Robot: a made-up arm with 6 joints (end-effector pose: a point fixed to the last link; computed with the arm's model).
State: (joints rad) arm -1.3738 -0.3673 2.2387 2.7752 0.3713 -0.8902
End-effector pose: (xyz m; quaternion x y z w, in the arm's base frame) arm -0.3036 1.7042 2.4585 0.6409 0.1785 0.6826 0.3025
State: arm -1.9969 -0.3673 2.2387 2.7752 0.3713 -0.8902
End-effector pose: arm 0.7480 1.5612 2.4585 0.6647 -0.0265 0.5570 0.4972
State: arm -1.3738 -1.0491 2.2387 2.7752 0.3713 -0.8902
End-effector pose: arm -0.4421 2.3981 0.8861 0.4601 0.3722 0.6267 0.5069
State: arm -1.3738 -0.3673 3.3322 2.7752 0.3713 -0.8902
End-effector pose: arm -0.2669 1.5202 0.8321 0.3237 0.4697 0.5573 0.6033
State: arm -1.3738 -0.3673 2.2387 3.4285 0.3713 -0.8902
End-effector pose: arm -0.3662 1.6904 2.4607 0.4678 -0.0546 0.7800 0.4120
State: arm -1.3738 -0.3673 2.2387 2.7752 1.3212 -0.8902
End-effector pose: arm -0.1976 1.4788 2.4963 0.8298 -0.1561 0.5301 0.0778
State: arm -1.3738 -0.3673 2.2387 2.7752 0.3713 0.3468
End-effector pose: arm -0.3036 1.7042 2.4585 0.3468 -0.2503 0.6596 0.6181
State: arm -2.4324 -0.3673 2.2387 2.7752 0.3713 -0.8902
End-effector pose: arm 1.3367 1.0999 2.4585 0.6433 -0.1695 0.4364 0.6058
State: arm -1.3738 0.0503 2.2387 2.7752 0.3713 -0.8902
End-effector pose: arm -0.1307 0.8380 3.0606 0.7161 0.0482 0.6780 0.1584
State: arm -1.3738 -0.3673 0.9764 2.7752 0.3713 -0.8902
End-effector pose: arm 0.0142 0.1120 3.3620 -0.7713 0.2159 -0.5804 0.1472
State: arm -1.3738 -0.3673 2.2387 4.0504 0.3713 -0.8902
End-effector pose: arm -0.4193 1.6978 2.4311 0.2568 -0.2715 0.7962 0.4758
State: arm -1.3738 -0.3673 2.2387 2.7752 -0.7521 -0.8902
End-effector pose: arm -0.4224 1.7719 2.1988 0.2397 0.5178 0.6673 0.4788
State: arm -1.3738 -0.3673 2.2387 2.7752 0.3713 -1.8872
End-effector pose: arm -0.3036 1.7042 2.4585 -0.7075 -0.4831 -0.5142 0.0407
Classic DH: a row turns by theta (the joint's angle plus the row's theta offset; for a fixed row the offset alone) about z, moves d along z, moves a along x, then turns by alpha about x. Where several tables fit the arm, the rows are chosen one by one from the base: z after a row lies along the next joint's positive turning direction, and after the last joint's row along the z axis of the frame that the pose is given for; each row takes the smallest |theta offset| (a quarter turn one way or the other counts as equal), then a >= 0, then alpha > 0; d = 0 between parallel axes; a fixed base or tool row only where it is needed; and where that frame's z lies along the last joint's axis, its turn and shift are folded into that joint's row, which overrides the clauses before.
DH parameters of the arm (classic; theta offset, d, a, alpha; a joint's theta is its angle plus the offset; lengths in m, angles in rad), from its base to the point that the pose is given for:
joint 1: 0 0.6751 0.1318 -1.5708
joint 2: -1.5708 0 1.2047 3.1416
joint 3: 0 0 0.2563 -1.5708
joint 4: 0 -1.3093 0 1.5708
joint 5: 0 0 0 -1.5708
joint 6: 1.5708 -0.2755 0 1.5708
tool (fixed): -1.5708 0 0 0

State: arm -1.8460 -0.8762 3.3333 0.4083 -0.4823 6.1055
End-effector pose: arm 0.3372 1.3810 0.0181 0.6848 0.6640 -0.1977 0.2262
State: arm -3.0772 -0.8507 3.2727 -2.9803 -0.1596 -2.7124
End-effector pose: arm 1.4008 0.0833 -0.0117 0.7987 0.1719 -0.5109 0.2674
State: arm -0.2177 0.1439 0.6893 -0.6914 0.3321 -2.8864
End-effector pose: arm 1.4305 -0.3751 2.9599 -0.8808 0.1114 -0.4232 0.1809
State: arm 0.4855 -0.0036 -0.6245 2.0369 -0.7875 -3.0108
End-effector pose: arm 1.4528 0.5694 1.2848 0.3452 0.0355 -0.1238 0.9297
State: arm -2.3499 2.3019 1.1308 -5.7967 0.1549 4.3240
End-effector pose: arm -1.3313 -1.3764 -1.4718 -0.5871 0.4030 0.7008 0.0425
